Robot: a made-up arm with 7 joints.
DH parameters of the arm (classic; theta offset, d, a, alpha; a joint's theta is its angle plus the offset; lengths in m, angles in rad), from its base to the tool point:
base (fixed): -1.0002 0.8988 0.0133 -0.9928
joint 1: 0 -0.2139 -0.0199 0.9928
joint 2: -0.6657 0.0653 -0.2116 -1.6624
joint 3: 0 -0.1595 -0.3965 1.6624
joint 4: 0.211 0 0.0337 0
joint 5: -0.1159 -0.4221 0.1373 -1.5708
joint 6: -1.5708 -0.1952 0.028 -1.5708
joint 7: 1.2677 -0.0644 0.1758 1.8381
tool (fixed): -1.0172 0.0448 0 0
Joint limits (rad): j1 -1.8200..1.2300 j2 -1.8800..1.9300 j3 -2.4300..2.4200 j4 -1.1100..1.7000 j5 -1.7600..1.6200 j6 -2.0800..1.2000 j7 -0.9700..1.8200
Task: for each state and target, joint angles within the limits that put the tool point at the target. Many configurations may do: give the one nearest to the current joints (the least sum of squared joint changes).
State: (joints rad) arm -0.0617 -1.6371 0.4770 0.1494 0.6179 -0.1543 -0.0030
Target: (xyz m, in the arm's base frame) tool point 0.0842 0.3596 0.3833
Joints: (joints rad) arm -0.2578 -1.0654 -0.0206 -0.0250 0.4824 -0.3762 0.4145
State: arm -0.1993 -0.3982 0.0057 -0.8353 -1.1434 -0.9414 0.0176
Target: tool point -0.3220 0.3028 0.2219
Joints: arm 0.3014 0.0264 -0.9530 -0.8836 -1.2077 -0.9104 -0.4059
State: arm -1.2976 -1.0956 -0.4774 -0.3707 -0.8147 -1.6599 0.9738
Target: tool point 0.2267 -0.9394 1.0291
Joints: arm -1.8088 -1.3957 -0.6625 -0.7552 -1.2819 -1.4659 0.6046
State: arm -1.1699 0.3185 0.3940 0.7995 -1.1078 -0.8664 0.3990
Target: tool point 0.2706 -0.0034 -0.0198
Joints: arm -1.4888 0.0181 0.3231 0.8728 -1.0383 -0.8730 0.4063
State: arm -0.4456 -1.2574 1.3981 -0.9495 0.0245 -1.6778 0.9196
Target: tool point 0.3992 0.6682 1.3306
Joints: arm -0.3880 -1.0721 1.5751 -0.9999 -0.0168 -1.6859 0.9086
